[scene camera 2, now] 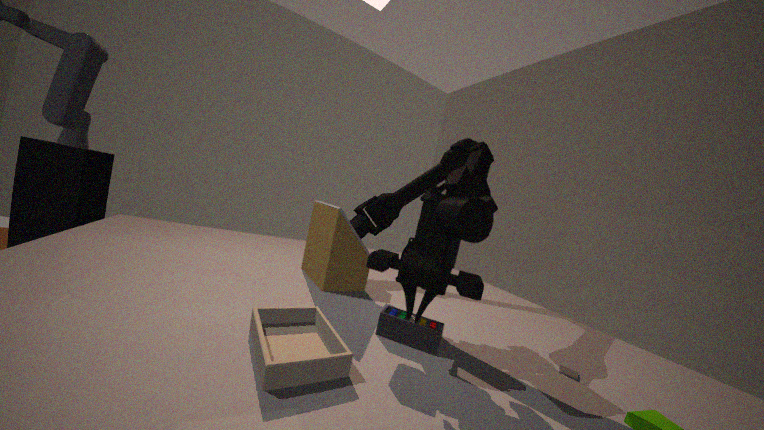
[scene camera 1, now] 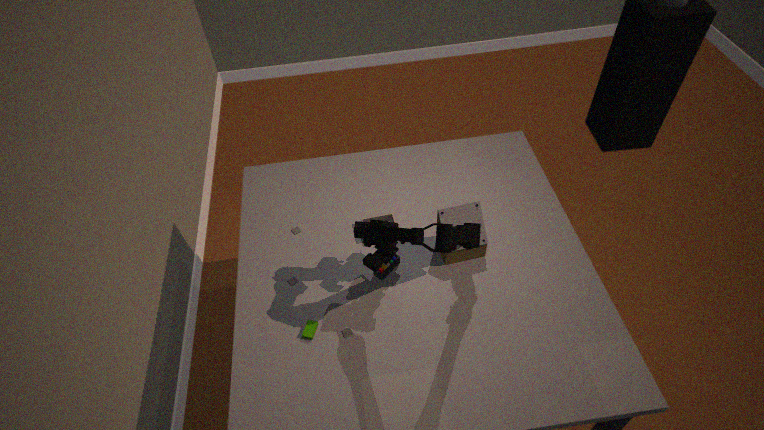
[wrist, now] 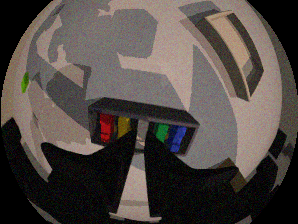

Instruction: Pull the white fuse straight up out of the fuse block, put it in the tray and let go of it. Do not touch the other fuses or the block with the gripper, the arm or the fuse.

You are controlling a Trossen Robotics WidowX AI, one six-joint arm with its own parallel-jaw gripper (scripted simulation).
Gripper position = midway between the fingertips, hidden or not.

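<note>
My gripper (scene camera 2: 412, 320) is there for me to see, and then in the wrist view there's a beige tray (wrist: 227, 35), plus my gripper again (wrist: 141, 134).
</note>
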